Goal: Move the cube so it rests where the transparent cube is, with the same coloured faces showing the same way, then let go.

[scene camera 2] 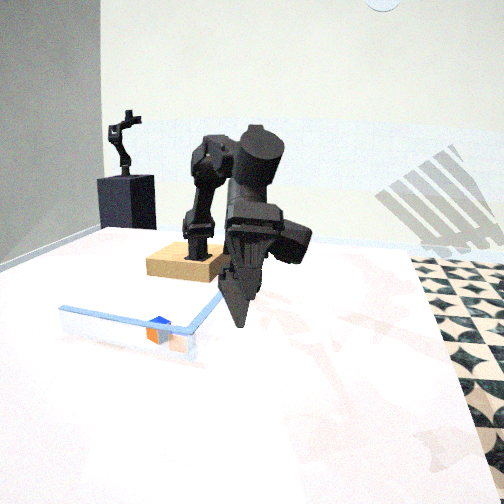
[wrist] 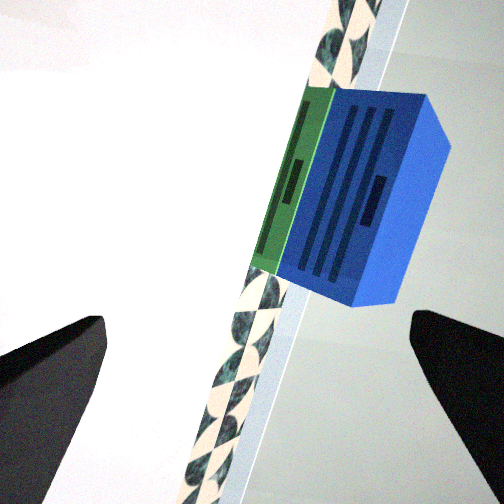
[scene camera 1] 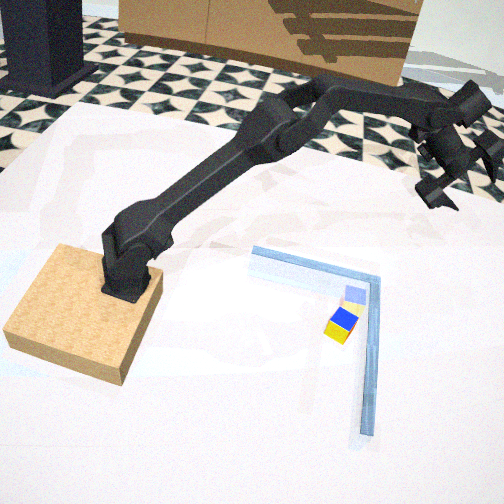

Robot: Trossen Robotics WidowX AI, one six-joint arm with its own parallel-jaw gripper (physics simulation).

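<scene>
The cube lies on the white table inside the corner of a pale blue L-shaped rail. Its top face is blue and a yellow side faces scene camera 1. In scene camera 2 the cube shows blue and orange. The transparent cube sits just beyond it, tight in the rail corner, and shows faintly in scene camera 2. My gripper is open and empty, raised high and far to the right of the cube. The wrist view shows its two fingertips spread, with no cube between them.
The arm's base stands on a wooden block at the left. A blue and green box-like shape shows far off in the wrist view. A dark pedestal and a wooden cabinet stand beyond the table.
</scene>
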